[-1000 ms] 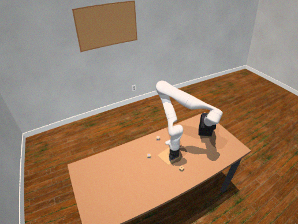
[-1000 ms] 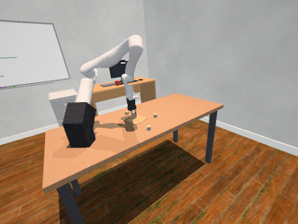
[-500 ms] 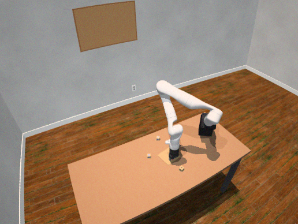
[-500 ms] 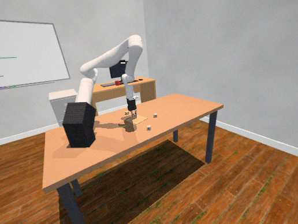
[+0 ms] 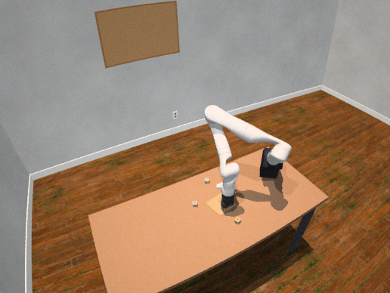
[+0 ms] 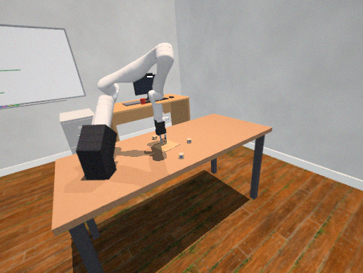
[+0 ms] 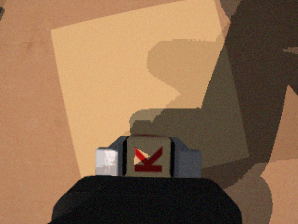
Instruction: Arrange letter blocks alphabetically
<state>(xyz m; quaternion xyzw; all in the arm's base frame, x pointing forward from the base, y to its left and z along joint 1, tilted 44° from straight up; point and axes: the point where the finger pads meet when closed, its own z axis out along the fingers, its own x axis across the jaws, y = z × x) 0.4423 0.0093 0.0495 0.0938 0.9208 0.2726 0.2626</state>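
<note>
Now: the block right at my hand. The rest, counted from my hand: pale square mat 5 cm to the right, 3 cm below.
</note>
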